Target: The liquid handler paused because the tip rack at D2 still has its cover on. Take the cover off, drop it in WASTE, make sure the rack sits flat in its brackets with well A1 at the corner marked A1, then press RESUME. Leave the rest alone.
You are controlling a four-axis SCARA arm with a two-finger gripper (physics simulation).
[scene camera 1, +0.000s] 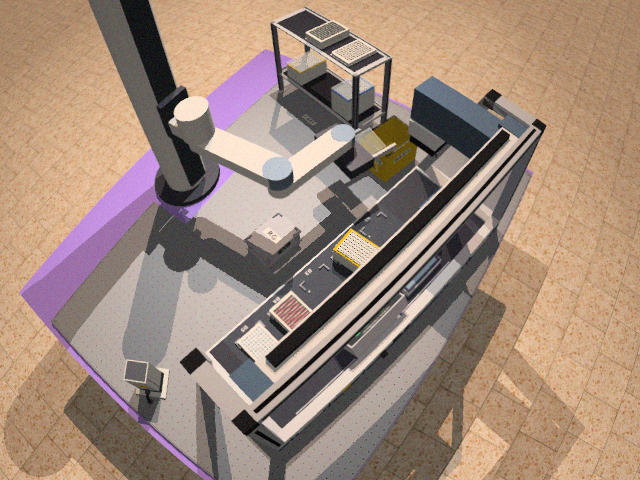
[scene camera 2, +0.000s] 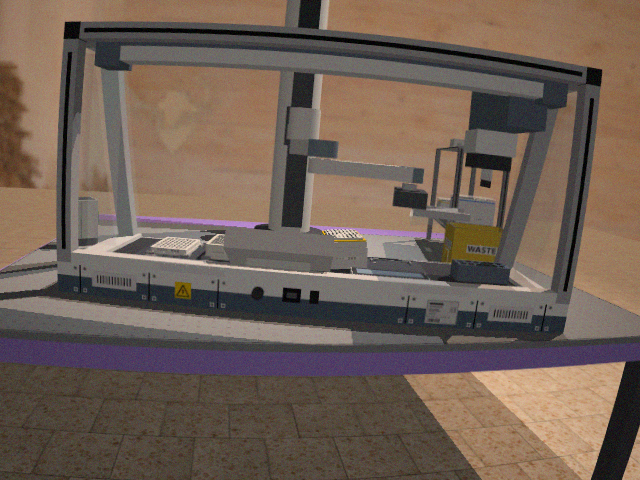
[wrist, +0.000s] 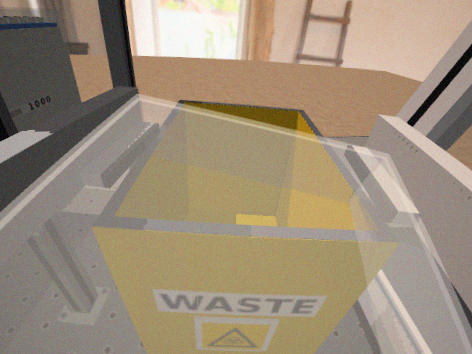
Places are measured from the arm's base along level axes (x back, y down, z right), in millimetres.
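Pixels of known places: gripper, fingertip midpoint: (scene camera 1: 383, 134) (wrist: 254, 121); arm's base, link origin: (scene camera 1: 187, 177).
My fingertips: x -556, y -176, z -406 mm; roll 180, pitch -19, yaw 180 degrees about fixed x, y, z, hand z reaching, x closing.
For each thing: its middle in the pictures, then the offset to it from my fingertips. "spot": a spot on its surface instead.
- clear tip-rack cover, body centre: (scene camera 1: 361, 148) dx +32, dy +12, dz +82 mm
- yellow WASTE bin, body centre: (wrist: 236, 216) (scene camera 2: 475, 251) (scene camera 1: 389, 148) dx -9, dy +96, dz -36 mm
- screen, surface spot: (scene camera 1: 376, 321) spot: dx -340, dy -272, dz +636 mm
- shelf rack, surface spot: (scene camera 1: 356, 100) spot: dx +112, dy -85, dz -12 mm
- handler's long beam, surface spot: (scene camera 1: 387, 248) spot: dx -291, dy -347, dz +531 mm
- RG box, body centre: (scene camera 1: 273, 239) dx +115, dy +135, dz +446 mm
- red-striped plate, body centre: (scene camera 2: 229, 247) (scene camera 1: 296, 317) dx -105, dy +96, dz +621 mm
- white plate, body centre: (scene camera 2: 176, 246) (scene camera 1: 263, 348) dx -83, dy +104, dz +743 mm
My gripper (scene camera 1: 373, 144) (scene camera 2: 440, 212) (wrist: 254, 121) is shut on the clear tip-rack cover (scene camera 1: 368, 140) (wrist: 260, 126), with one finger on each side. The cover is above the yellow WASTE bin (scene camera 1: 397, 157) (scene camera 2: 471, 241) (wrist: 225, 262), whose open top shows through it in the wrist view. The yellow-rimmed tip rack (scene camera 1: 356, 248) (scene camera 2: 344, 236) stands at D2 with its tips uncovered. Whether it sits flat is not clear, and its A1 corner cannot be read. A screen (scene camera 1: 376, 321) with a little green shows at the handler's front; RESUME is not legible.
A shelf rack (scene camera 1: 356, 100) with boxes stands beside the bin. The blue pipetting head (scene camera 1: 452, 116) (scene camera 2: 506, 113) hangs at the handler's bin end. The handler's long beam (scene camera 1: 387, 248) partly hides the deck. The RG box (scene camera 1: 272, 238), a red-striped plate (scene camera 1: 291, 311) and a white plate (scene camera 1: 256, 341) stand nearby.
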